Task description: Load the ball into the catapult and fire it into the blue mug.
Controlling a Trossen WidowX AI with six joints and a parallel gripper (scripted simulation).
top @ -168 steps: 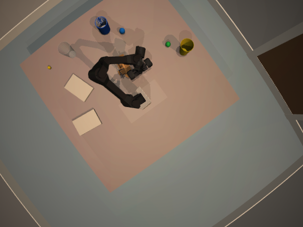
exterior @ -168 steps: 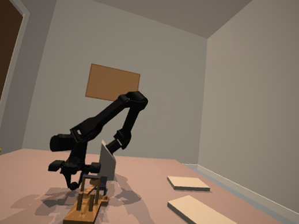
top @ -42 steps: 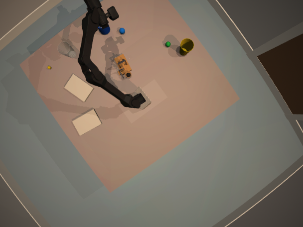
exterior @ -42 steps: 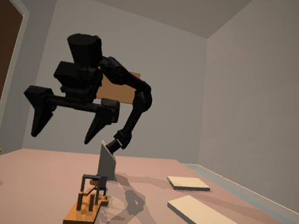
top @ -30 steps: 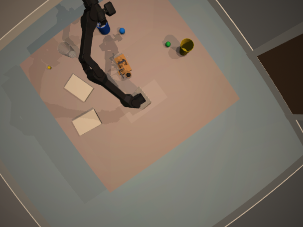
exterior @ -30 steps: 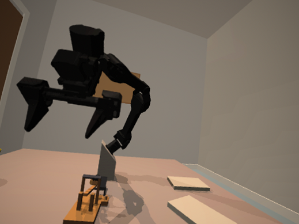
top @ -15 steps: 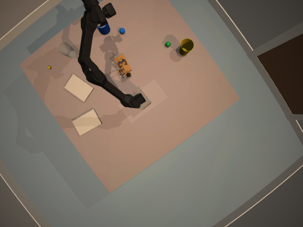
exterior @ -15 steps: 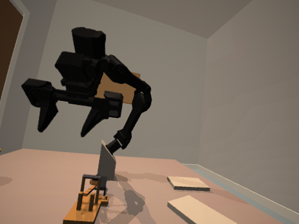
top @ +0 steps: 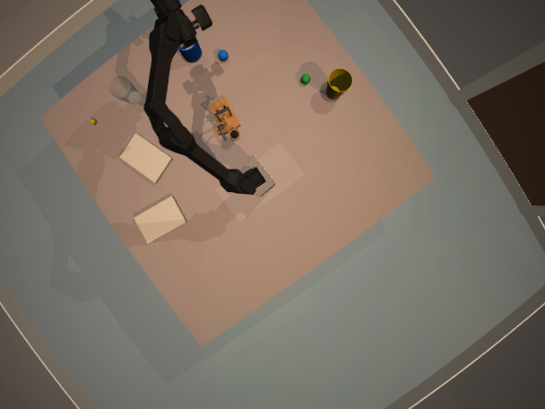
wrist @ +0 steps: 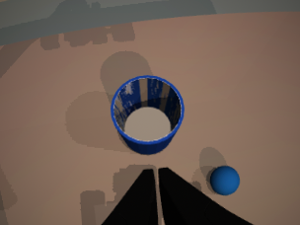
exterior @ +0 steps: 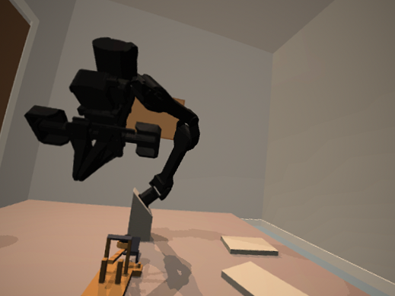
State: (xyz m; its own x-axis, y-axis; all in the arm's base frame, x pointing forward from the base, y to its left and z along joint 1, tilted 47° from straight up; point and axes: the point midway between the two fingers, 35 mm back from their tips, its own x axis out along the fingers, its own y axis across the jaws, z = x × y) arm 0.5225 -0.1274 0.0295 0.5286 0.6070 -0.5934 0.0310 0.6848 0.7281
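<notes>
Right now the black ball is 33 cm behind my gripper tip, 4 cm to the left of it and 21 cm below it. The rest, counted from my gripper tip: orange wooden catapult: 26 cm behind, 5 cm to the left, 22 cm below; blue ball: 11 cm to the right, 25 cm below; blue mug: 10 cm ahead, 1 cm to the right, 24 cm below.
</notes>
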